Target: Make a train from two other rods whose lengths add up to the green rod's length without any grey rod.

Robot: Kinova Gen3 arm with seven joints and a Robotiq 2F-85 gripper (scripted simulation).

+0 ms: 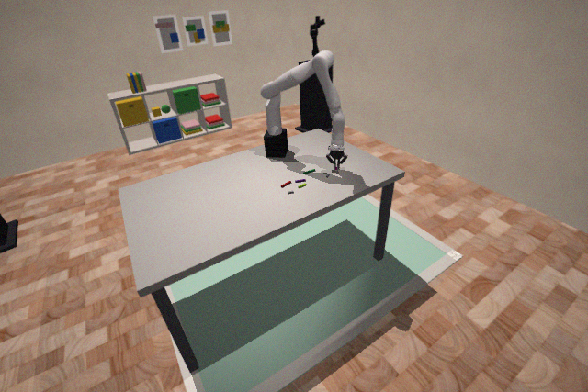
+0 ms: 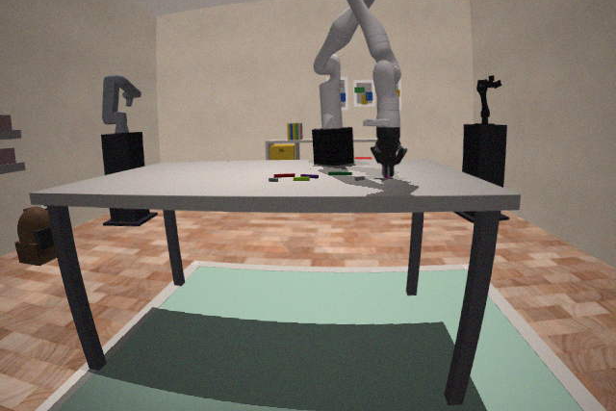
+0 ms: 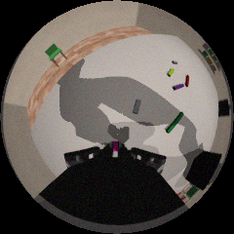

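Right now my hand is 10 mm above the magenta rod. Also, from my hand: green rod 140 mm to the right, 90 mm behind, 20 mm below; then lime rod 270 mm to the right, 20 mm below; then purple rod 250 mm to the right, 50 mm behind, 20 mm below.
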